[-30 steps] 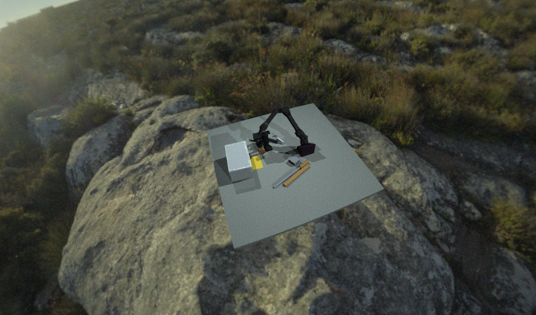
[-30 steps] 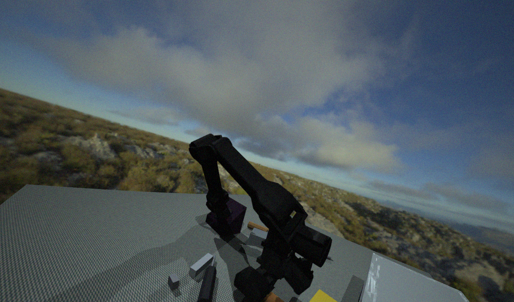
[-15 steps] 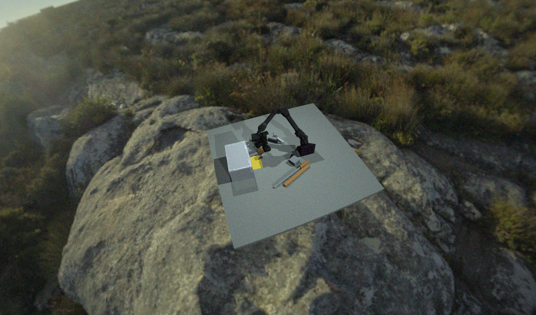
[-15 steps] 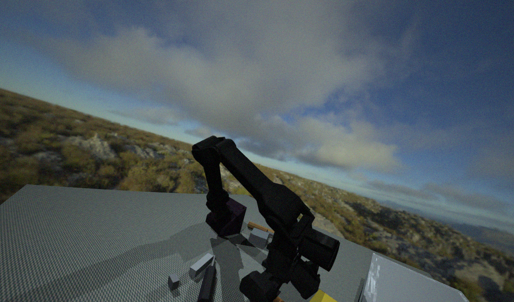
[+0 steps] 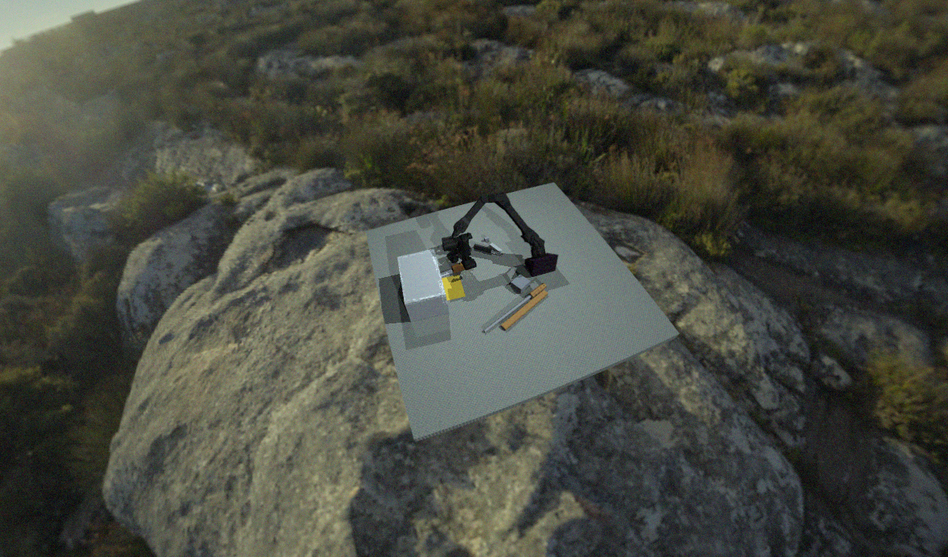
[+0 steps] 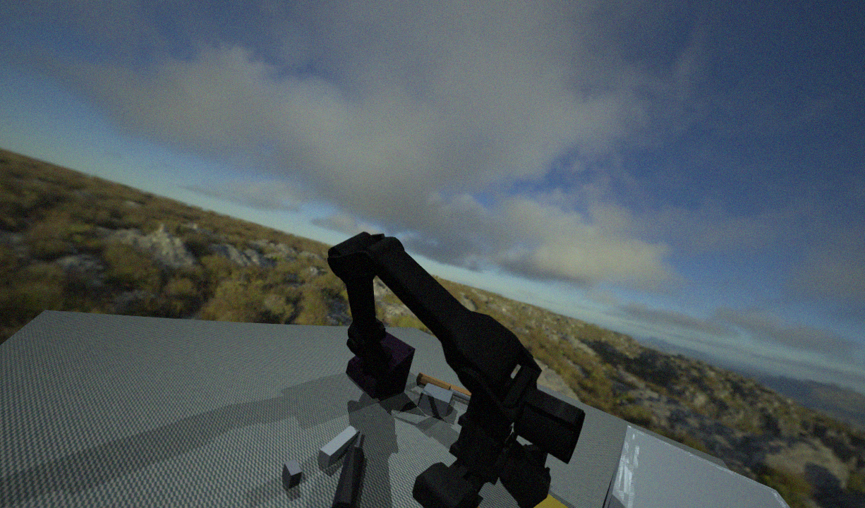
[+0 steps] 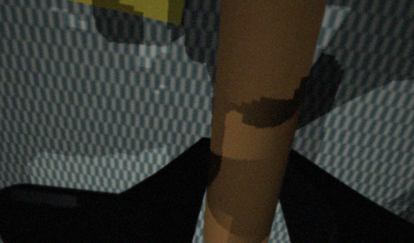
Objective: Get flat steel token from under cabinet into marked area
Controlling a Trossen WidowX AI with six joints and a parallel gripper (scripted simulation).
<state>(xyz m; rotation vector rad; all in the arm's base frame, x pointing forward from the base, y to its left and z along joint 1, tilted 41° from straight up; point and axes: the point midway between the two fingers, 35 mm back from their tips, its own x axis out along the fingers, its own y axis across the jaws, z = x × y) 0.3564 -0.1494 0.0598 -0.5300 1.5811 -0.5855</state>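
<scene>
The grey bar lies 20 cm behind my gripper tip and 5 cm to the right of it. From my gripper tip the other things lie so: grey block: 20 cm behind, 24 cm to the left, 1 cm above; small grey cube: 19 cm behind, 14 cm to the right; wooden stick: 16 cm behind, 38 cm to the left.
</scene>
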